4 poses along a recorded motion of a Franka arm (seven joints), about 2.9 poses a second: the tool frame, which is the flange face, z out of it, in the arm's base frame.
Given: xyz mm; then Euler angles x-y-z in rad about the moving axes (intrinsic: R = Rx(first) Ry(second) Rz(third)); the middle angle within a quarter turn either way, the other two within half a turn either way.
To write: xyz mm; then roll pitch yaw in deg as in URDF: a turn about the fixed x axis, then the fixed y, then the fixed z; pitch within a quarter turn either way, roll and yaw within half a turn. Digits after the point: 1 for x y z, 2 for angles.
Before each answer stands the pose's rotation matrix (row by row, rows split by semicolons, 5 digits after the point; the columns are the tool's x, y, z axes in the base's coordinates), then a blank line. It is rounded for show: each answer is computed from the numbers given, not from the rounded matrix.
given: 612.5 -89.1 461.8 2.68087 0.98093 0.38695
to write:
0.51512 -0.20991 0.83102; 0.00413 -0.96893 -0.24731; 0.85711 0.13083 -0.49825

612.5 -89.1 461.8 165.29 -58.99 0.46
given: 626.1 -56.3 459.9 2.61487 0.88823 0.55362
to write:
0.53656 -0.33165 0.77596; -0.12270 -0.94042 -0.31710; 0.83489 0.07494 -0.54529

626.1 -56.3 459.9 172.18 -56.60 -12.88
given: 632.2 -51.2 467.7 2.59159 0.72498 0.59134
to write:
0.62141 -0.41728 0.66312; -0.18751 -0.90098 -0.39124; 0.76072 0.11878 -0.63812

632.2 -51.2 467.7 169.46 -49.53 -16.79
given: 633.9 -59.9 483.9 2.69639 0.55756 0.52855
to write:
0.73276 -0.42791 0.52912; -0.25836 -0.89427 -0.36542; 0.62954 0.13106 -0.76584

633.9 -59.9 483.9 170.29 -39.02 -19.42
